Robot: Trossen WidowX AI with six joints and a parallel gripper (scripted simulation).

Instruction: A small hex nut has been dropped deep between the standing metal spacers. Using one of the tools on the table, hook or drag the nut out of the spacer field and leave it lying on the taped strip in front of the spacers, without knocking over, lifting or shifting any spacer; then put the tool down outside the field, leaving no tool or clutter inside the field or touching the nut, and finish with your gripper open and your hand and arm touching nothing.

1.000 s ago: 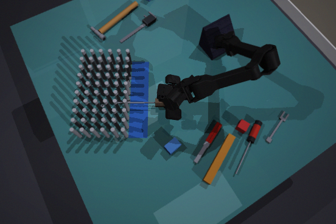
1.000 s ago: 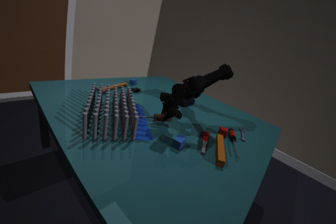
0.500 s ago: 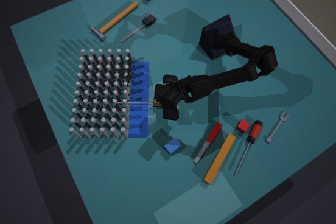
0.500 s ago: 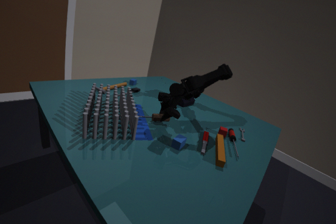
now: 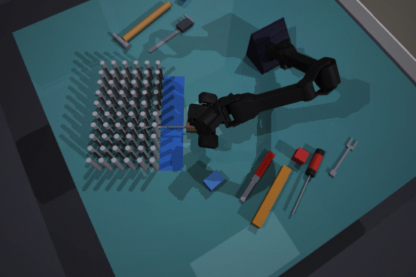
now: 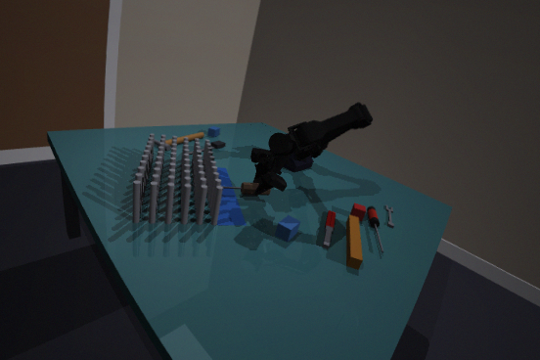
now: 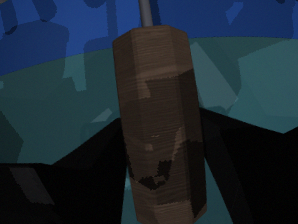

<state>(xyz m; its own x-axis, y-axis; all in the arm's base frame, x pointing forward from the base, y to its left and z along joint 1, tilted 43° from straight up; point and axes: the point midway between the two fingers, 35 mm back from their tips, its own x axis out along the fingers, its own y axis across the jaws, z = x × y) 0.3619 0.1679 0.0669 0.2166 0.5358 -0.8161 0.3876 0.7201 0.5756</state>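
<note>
Right now my gripper tip is 7 cm short of the blue taped strip, 7 cm to the left of it and 3 cm above it. Round my gripper tip: orange bar 13 cm behind, 31 cm to the left, 1 cm below; then red cube 28 cm behind, 23 cm to the left, 1 cm below; then small fork tool 43 cm behind, 29 cm to the left, 2 cm below.
</note>
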